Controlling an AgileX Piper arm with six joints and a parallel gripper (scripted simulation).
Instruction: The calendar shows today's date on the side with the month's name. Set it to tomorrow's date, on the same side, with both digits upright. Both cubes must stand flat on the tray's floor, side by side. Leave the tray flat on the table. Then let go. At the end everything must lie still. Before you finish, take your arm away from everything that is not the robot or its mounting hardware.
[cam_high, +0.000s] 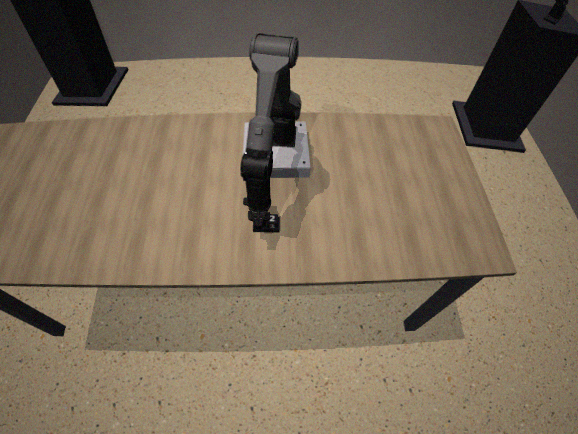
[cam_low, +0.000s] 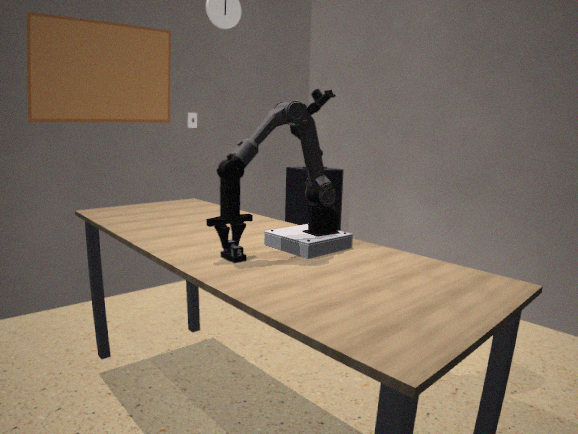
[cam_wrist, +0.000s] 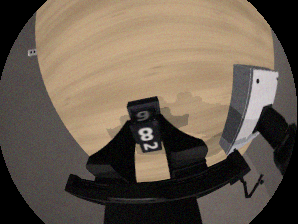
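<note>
Right now the black calendar tray is 30 mm below my hand and 20 mm to the left of it.
</note>
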